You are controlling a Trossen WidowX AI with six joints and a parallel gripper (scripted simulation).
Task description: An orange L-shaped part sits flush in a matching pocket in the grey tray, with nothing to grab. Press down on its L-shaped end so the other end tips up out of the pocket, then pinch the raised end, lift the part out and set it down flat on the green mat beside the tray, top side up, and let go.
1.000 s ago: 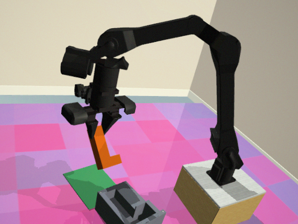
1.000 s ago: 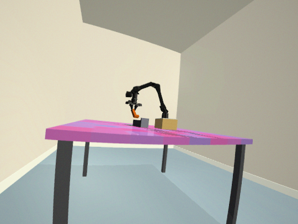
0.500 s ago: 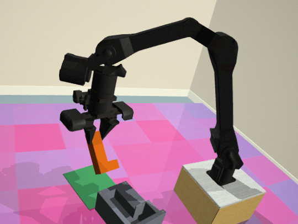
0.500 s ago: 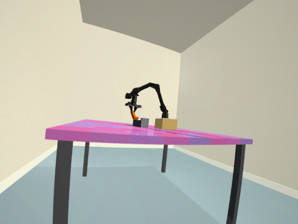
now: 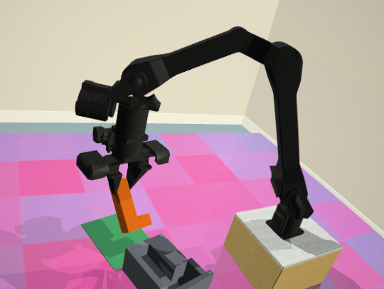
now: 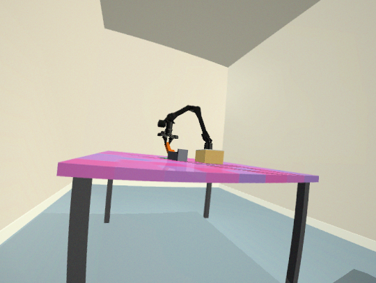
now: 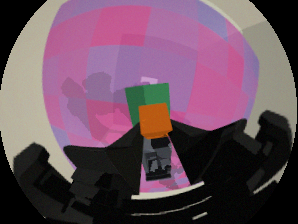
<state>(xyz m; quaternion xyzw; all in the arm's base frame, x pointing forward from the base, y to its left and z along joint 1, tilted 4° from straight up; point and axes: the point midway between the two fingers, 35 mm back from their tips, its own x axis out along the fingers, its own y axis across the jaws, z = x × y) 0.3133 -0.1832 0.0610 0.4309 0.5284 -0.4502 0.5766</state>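
Right now my gripper tip is 1 cm past the green mat, 2 cm to the right of it and 13 cm above it. Also, from my gripper tip: orange L-shaped part (2 cm behind, 3 cm to the left, 3 cm below).
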